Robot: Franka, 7 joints.
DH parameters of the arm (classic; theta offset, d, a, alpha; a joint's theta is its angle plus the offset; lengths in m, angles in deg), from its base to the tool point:
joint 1: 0 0.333 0 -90
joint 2: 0 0 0 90
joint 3: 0 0.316 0.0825 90
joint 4: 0 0 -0.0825 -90
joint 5: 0 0.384 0 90
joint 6: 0 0 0.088 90
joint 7: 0 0.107 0 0
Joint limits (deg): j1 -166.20..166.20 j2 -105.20..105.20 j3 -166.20..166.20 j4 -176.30..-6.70 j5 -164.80..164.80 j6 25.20..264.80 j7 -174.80..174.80
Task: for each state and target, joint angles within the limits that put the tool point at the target. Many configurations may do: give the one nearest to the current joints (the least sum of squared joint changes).
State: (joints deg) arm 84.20 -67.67 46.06 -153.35 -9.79 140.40 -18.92
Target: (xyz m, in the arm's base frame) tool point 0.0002 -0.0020 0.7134
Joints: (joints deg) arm 84.33 -105.20 3.26 -146.99 -17.09 108.98 -18.92
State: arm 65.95 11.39 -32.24 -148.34 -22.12 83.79 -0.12
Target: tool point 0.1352 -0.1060 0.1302
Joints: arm 45.13 37.80 -40.14 -163.11 -24.34 96.16 -0.12
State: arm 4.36 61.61 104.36 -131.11 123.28 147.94 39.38
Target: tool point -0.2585 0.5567 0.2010
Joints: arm 45.26 83.36 75.97 -111.27 122.12 146.27 39.38
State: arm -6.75 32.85 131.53 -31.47 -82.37 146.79 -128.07
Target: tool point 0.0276 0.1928 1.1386
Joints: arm -5.90 28.21 145.87 -49.70 -86.31 161.23 -128.07
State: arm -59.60 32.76 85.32 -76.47 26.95 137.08 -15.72
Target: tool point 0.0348 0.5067 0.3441
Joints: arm -30.93 -1.05 115.17 -130.95 27.28 125.98 -15.72
